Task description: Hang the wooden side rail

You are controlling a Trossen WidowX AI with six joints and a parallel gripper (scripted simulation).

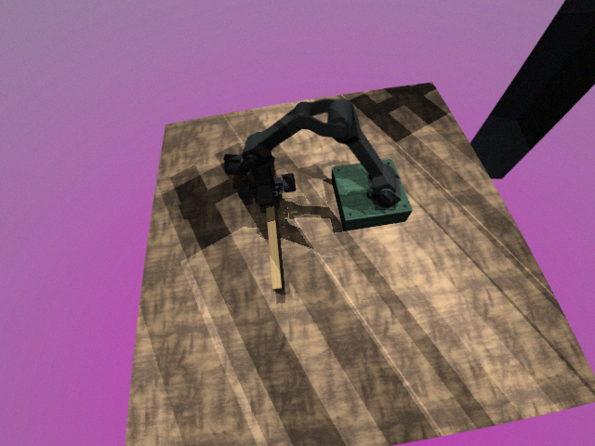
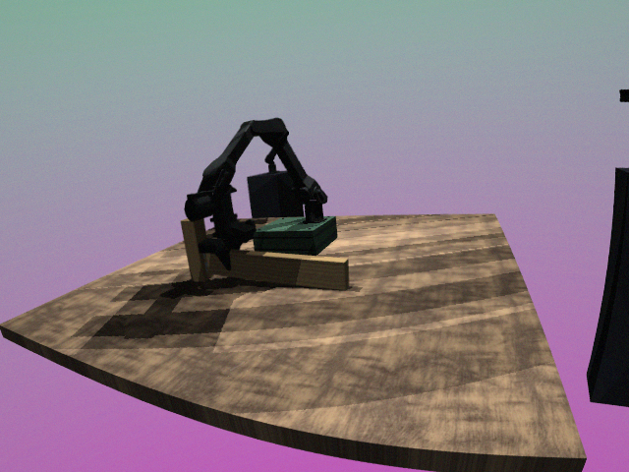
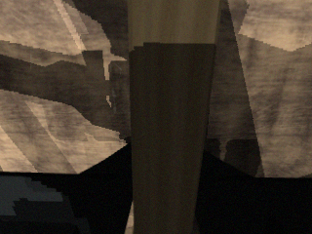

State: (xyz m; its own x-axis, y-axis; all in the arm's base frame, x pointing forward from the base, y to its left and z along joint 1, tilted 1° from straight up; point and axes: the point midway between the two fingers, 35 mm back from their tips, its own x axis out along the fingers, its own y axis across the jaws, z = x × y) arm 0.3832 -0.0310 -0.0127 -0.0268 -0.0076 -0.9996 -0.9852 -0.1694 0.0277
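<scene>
My gripper tip is 11 cm to the left of the headboard post, 4 cm below it and 2 cm short of it.
</scene>
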